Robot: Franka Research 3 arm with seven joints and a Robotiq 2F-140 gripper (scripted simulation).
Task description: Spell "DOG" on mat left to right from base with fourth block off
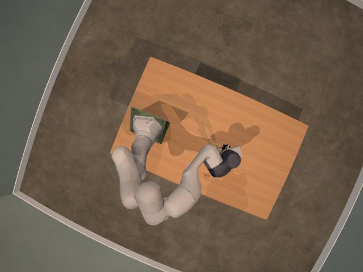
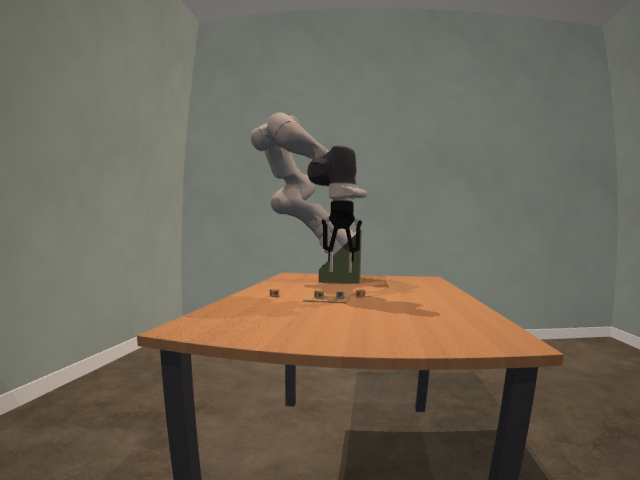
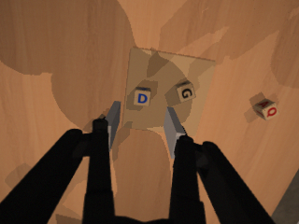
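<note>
My hand is 12 cm above the mat and 4 cm to the left of it. Round my hand: G block (11 cm below, 7 cm to the right, 1 cm ahead).
</note>
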